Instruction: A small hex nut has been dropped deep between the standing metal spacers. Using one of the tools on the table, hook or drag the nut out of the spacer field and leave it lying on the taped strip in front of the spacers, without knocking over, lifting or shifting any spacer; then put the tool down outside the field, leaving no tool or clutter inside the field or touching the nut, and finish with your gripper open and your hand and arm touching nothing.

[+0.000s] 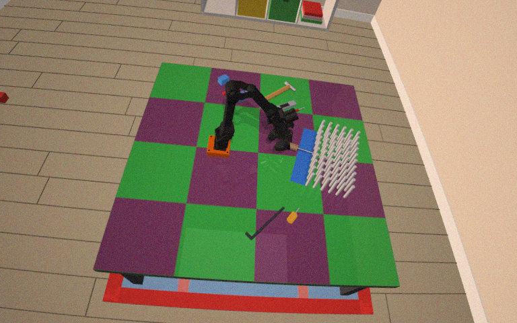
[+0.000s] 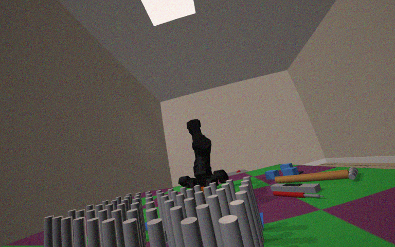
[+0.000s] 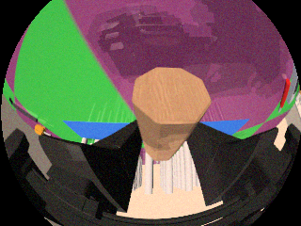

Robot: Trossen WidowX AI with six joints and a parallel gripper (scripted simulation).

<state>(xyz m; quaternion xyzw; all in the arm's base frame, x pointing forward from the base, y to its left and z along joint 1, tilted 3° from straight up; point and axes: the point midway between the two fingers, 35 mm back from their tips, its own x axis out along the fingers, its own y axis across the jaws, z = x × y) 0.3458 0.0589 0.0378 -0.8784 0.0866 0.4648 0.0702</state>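
My gripper tip is 90 mm short of the blue taped strip, 30 mm above it and 20 mm to the left of it. Round my gripper tip: grey block 310 mm to the left, 30 mm behind, 10 mm below; hex nut 250 mm ahead, 60 mm to the right, 20 mm below; red screwdriver 300 mm to the left, 50 mm ahead, 20 mm below.
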